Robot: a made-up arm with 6 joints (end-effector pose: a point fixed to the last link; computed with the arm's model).
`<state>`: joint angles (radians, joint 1 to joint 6).
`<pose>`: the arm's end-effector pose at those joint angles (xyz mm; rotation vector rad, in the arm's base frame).
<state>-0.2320 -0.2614 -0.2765 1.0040 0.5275 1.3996</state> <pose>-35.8 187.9 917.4 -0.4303 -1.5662 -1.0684</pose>
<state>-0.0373 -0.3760 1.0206 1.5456 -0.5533 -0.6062</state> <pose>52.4 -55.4 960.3 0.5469 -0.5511 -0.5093</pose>
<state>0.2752 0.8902 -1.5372 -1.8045 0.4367 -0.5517</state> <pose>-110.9 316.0 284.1 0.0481 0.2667 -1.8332</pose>
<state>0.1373 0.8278 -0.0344 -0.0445 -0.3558 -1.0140</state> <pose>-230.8 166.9 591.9 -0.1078 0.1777 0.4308</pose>
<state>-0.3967 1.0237 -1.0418 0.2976 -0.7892 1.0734</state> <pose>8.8 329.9 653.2 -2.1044 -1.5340 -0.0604</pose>
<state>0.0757 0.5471 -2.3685 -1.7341 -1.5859 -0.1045</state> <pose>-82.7 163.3 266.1 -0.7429 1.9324 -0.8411</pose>
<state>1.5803 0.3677 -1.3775 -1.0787 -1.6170 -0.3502</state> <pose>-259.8 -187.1 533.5 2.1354 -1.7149 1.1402</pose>
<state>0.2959 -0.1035 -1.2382 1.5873 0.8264 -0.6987</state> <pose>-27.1 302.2 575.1 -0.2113 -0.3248 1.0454</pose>
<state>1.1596 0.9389 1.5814 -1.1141 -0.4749 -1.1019</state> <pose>-160.9 -292.6 949.5 -0.5768 2.0356 1.4053</pose>
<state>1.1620 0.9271 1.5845 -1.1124 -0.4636 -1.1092</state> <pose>-163.8 -290.0 951.8 -0.5543 2.0524 1.3872</pose>
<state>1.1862 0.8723 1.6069 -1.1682 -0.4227 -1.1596</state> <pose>-170.5 -280.3 976.6 -0.5023 2.2137 1.2788</pose>
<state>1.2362 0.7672 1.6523 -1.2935 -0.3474 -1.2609</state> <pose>-178.1 -257.6 1026.1 -0.4043 2.5285 1.0447</pose>
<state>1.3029 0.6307 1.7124 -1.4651 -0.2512 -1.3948</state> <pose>-179.8 -220.1 1085.3 -0.2570 2.9064 0.6976</pose>
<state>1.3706 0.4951 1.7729 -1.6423 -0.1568 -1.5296</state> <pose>-173.6 -176.6 1134.6 0.0797 -3.0191 -0.2851</pose>
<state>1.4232 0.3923 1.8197 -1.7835 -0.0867 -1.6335</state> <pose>-164.2 -141.5 1164.5 -0.0478 -2.8352 0.0207</pose>
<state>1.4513 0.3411 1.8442 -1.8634 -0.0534 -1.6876</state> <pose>-157.2 -123.6 1177.5 -0.0973 -2.7215 0.1607</pose>
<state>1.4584 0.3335 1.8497 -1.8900 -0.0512 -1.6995</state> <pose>-153.5 -120.2 1180.7 -0.0932 -2.6879 0.1910</pose>
